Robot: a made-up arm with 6 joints. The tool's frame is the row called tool. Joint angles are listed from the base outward. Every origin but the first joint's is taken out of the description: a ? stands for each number. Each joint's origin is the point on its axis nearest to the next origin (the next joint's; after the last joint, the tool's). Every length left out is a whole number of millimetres.
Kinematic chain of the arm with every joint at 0, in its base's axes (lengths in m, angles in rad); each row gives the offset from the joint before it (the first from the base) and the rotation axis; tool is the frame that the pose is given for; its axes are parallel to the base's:
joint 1: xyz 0 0 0.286 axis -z
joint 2: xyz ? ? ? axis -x
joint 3: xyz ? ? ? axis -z
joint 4: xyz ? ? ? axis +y
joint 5: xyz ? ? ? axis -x
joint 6: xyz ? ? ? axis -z
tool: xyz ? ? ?
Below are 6 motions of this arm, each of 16 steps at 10 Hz.
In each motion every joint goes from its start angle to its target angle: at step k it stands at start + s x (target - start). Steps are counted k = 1, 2, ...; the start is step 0. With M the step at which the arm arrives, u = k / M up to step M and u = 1 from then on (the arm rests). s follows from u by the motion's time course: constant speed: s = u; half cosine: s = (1 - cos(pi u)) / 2; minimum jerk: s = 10 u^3 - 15 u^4 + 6 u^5.
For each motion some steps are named. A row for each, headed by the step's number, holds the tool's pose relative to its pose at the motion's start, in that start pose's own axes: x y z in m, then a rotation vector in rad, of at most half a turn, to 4 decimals.
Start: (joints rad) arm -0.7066 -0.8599 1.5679 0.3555 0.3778 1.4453
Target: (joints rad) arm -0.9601 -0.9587 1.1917 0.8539 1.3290 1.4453
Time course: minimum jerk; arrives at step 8
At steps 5, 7, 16:
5: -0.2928 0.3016 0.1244 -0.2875 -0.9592 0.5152
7: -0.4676 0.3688 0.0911 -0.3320 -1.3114 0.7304
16: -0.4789 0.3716 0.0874 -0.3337 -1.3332 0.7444

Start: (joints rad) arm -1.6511 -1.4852 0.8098 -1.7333 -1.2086 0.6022
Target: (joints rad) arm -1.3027 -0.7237 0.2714 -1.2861 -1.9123 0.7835
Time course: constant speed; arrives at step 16
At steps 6, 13, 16:
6: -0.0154 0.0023 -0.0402 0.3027 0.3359 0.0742
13: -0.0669 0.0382 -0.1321 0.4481 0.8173 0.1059
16: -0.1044 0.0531 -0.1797 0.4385 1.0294 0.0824

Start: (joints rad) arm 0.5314 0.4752 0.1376 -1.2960 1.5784 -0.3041
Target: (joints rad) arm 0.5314 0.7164 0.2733 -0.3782 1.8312 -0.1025
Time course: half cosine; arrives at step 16
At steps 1, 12, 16:
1: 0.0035 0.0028 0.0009 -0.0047 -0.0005 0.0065
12: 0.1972 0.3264 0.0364 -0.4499 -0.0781 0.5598
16: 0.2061 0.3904 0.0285 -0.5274 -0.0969 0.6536

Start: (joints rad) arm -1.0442 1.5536 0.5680 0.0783 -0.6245 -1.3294
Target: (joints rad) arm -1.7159 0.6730 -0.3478 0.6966 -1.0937 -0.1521
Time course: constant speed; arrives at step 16
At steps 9, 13, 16:
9: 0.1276 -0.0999 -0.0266 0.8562 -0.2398 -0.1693
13: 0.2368 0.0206 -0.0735 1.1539 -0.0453 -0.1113
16: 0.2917 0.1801 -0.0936 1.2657 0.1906 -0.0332

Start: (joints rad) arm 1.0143 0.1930 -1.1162 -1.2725 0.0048 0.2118
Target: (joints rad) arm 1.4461 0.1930 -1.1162 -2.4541 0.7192 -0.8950
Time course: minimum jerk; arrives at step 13
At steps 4, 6, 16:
4: -0.0849 0.0461 0.1217 -0.1693 -0.2177 0.1505
6: -0.2462 0.1277 0.2263 -0.4954 -0.4704 0.3377
16: -0.5755 0.2459 0.1736 -1.4077 -0.7010 0.5082

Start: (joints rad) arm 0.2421 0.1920 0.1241 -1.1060 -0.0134 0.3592
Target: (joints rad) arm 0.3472 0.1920 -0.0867 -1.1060 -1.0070 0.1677
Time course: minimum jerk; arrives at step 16
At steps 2, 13, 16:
2: -0.0002 0.0018 -0.0015 0.0163 0.0064 0.0039
13: -0.0213 0.0975 0.0041 0.9903 0.3139 0.1990
16: -0.0218 0.1000 0.0086 1.0426 0.3262 0.2064

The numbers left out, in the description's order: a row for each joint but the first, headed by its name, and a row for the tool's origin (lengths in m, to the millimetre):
joint 2: 0.131 0.042 0
joint 3: 0 -0.056 -0.14
joint 4: -0.059 -0.12 0
joint 5: 0.275 0 0.345
joint 6: 0 0.005 -0.068
tool: 0.316 0.041 0

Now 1 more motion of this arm.
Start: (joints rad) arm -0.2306 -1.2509 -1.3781 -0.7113 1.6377 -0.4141
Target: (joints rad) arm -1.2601 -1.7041 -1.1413 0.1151 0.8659 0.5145
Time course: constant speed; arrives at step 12
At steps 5, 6, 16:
5: 0.0903 0.2023 -0.0621 0.7442 0.0989 -0.1297
6: 0.1023 0.2555 -0.0711 0.8943 0.1565 -0.1484
16: 0.0983 0.6595 0.0119 1.7054 0.7674 -0.1002

